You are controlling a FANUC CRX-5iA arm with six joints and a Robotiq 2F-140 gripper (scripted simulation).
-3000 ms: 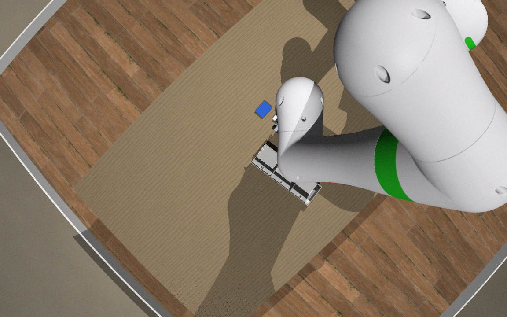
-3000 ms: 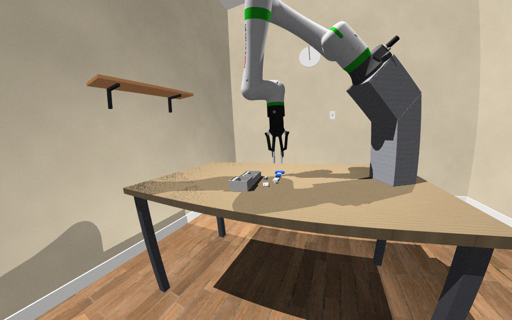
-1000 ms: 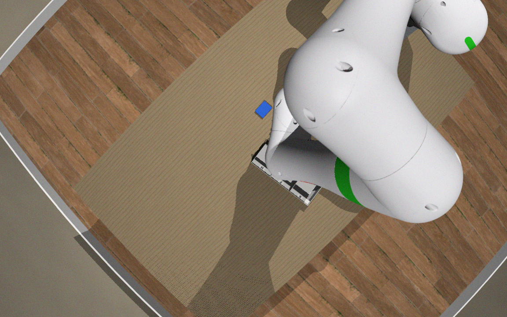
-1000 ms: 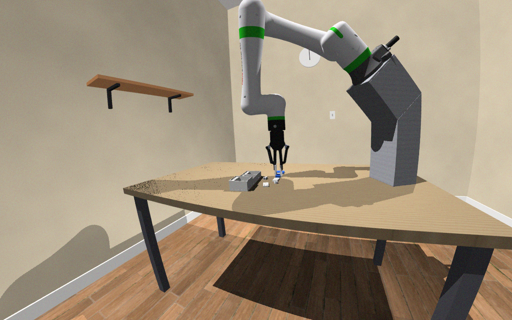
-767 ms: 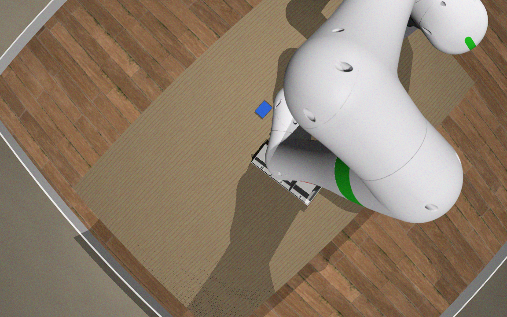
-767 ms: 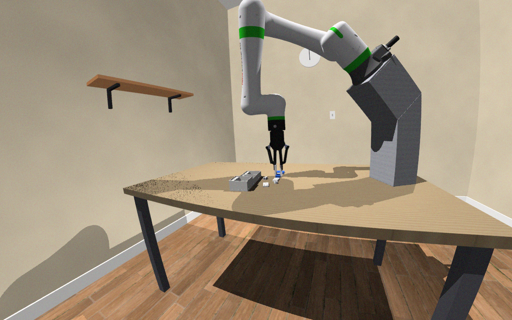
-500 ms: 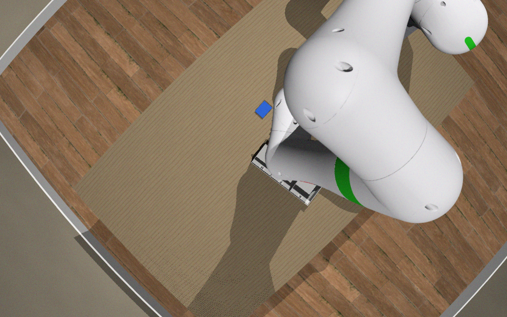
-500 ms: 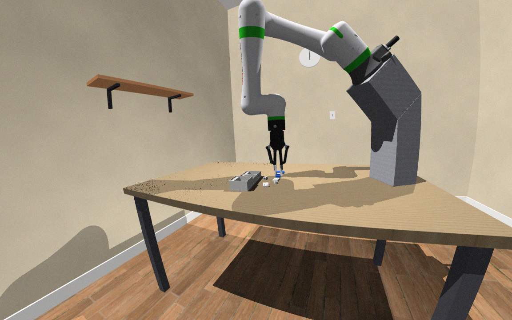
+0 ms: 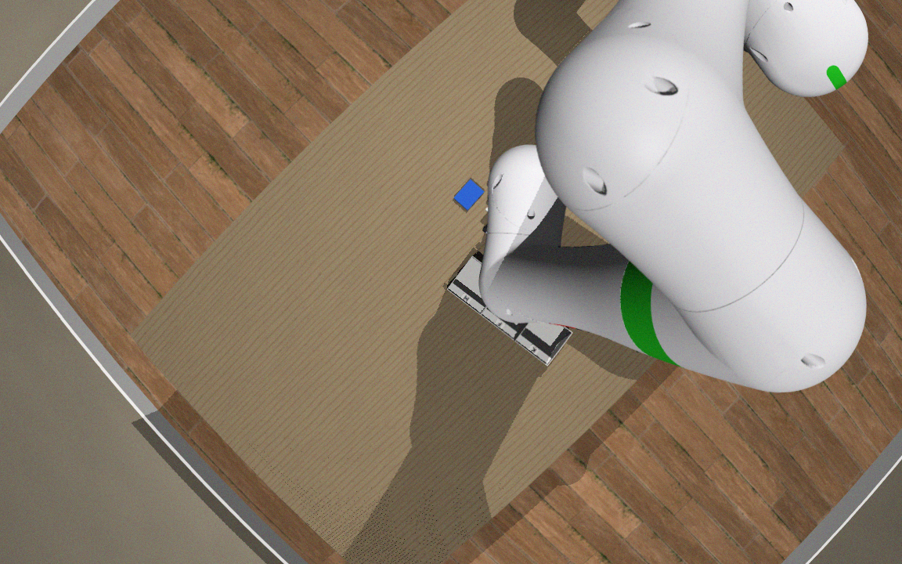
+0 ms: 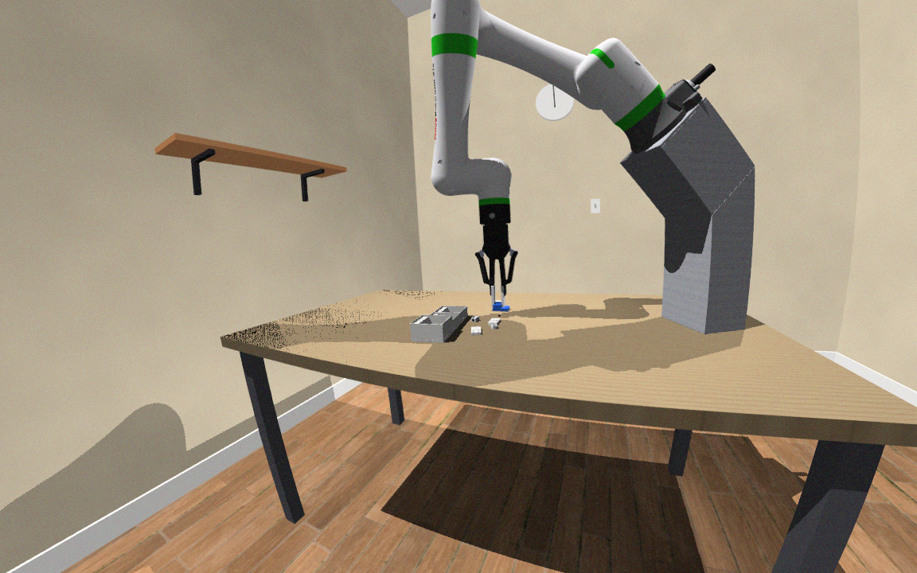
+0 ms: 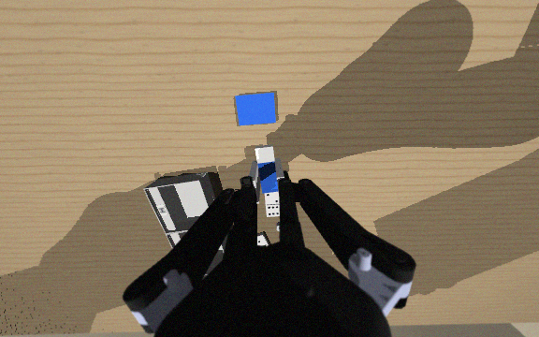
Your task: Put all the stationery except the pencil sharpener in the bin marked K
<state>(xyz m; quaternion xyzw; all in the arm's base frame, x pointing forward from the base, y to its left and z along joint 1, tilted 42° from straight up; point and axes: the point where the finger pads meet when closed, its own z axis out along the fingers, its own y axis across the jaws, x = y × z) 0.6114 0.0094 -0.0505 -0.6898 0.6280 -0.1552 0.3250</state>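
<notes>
Now: the grey bin 160 mm to the left of my hand, 110 mm ahead of it and 40 mm below it. The rest, counted from my hand: blue note pad: 80 mm to the right, 60 mm below, 20 mm ahead; silver pencil sharpener: 70 mm to the left, 60 mm below, 50 mm ahead; white eraser: 30 mm below, 10 mm to the right.
</notes>
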